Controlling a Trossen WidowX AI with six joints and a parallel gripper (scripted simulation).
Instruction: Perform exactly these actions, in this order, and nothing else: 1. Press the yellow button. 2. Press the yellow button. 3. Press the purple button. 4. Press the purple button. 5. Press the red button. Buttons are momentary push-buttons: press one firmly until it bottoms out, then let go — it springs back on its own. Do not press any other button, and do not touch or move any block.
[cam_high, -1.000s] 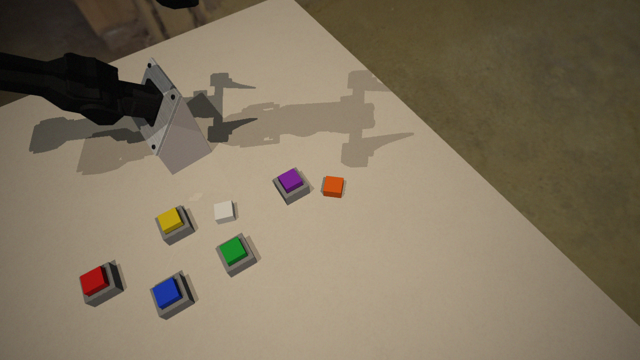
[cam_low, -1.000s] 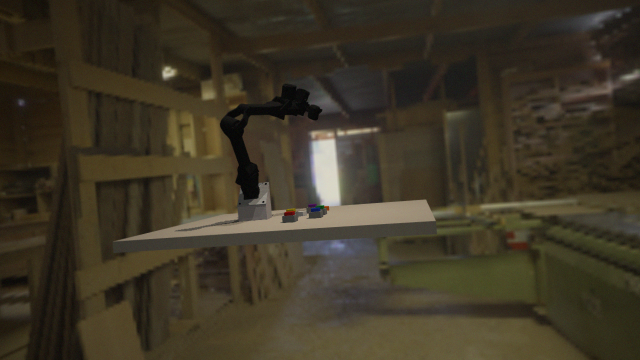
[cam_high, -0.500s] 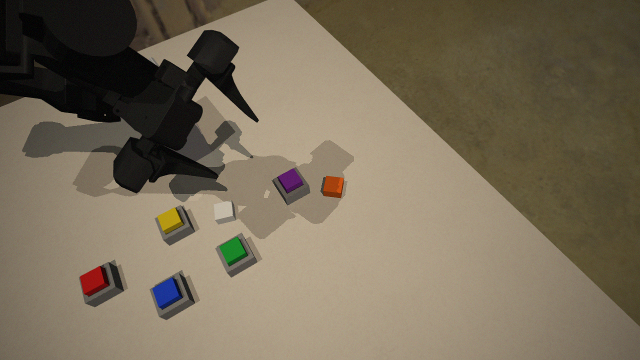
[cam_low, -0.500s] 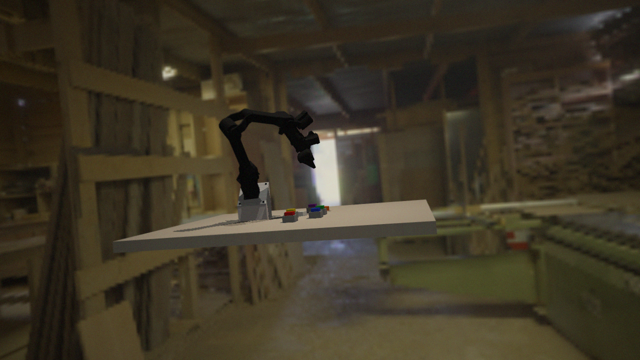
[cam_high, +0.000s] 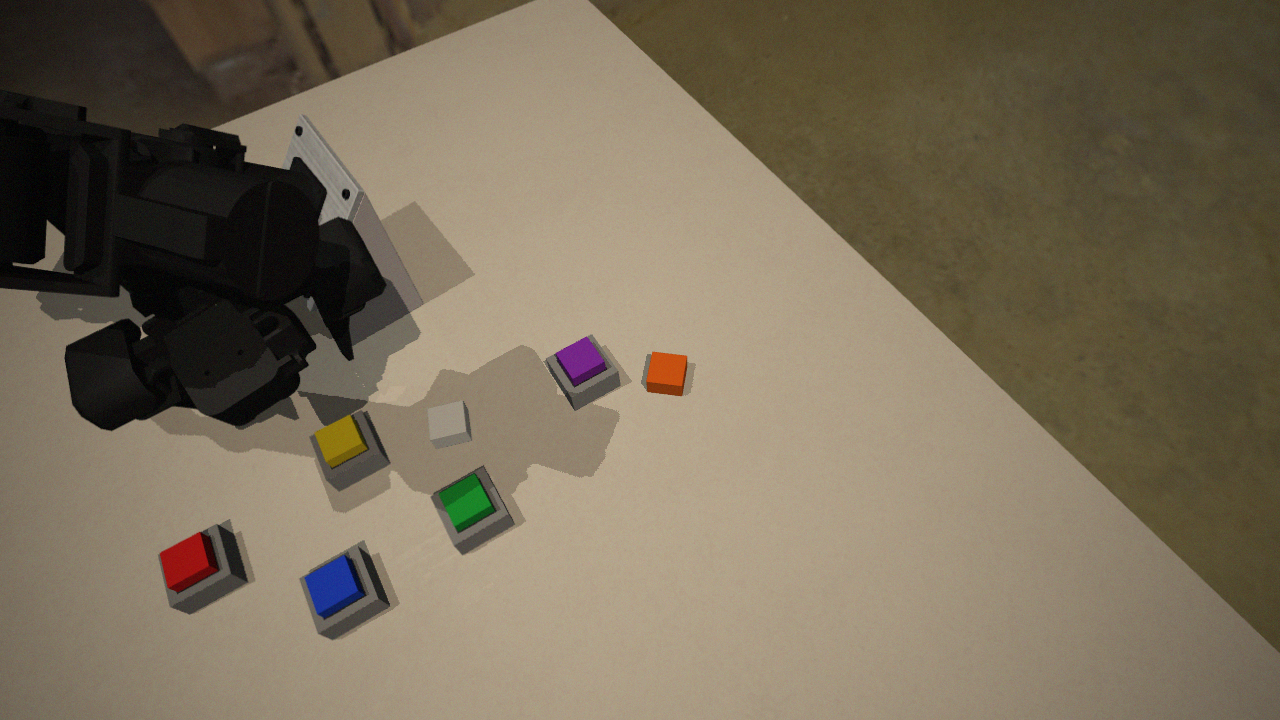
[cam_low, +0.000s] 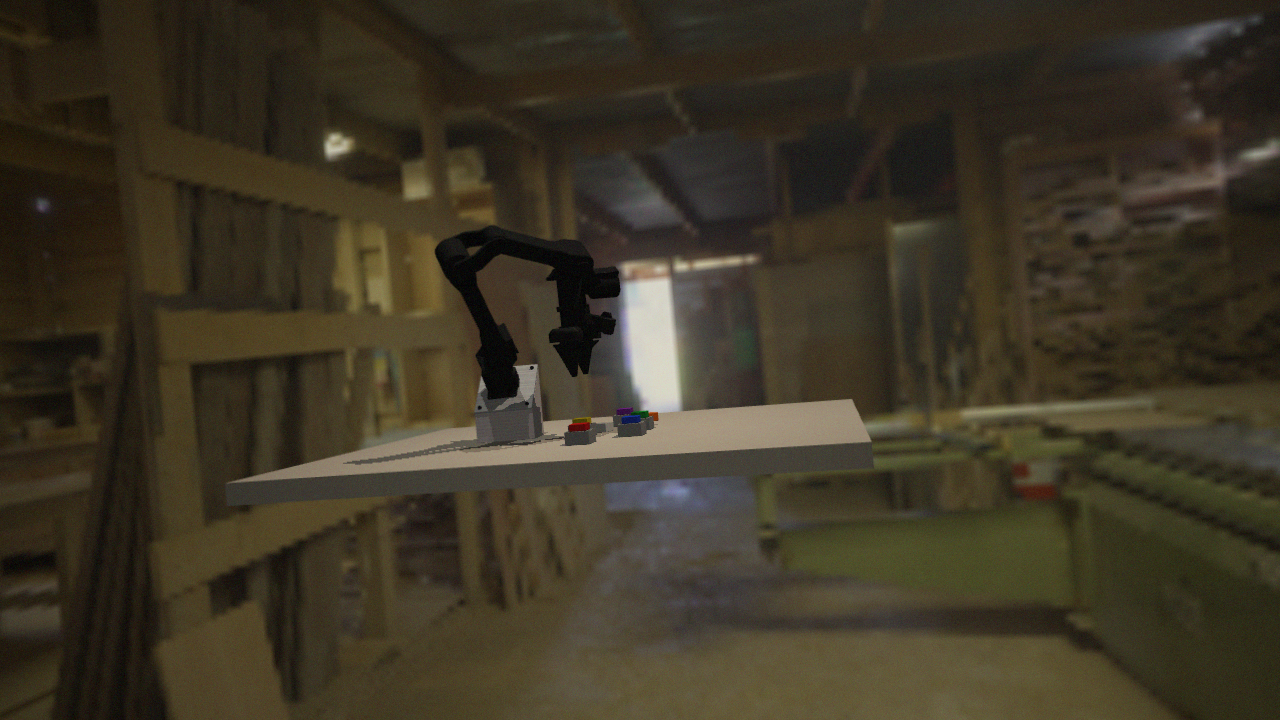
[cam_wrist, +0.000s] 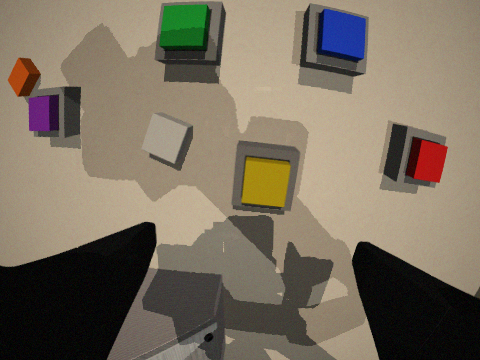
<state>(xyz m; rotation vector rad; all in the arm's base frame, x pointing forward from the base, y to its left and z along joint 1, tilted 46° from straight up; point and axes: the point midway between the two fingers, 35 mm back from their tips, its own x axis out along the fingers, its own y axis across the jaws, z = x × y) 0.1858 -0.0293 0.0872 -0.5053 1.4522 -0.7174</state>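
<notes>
Right now my gripper tip is 100 mm above the yellow button and 10 mm to the left of it. The rest, counted from my gripper tip: green button (110 mm ahead, 100 mm below, 50 mm to the left); then blue button (100 mm below, 100 mm ahead, 60 mm to the right); then white block (120 mm below, 70 mm to the left, 30 mm ahead).
</notes>
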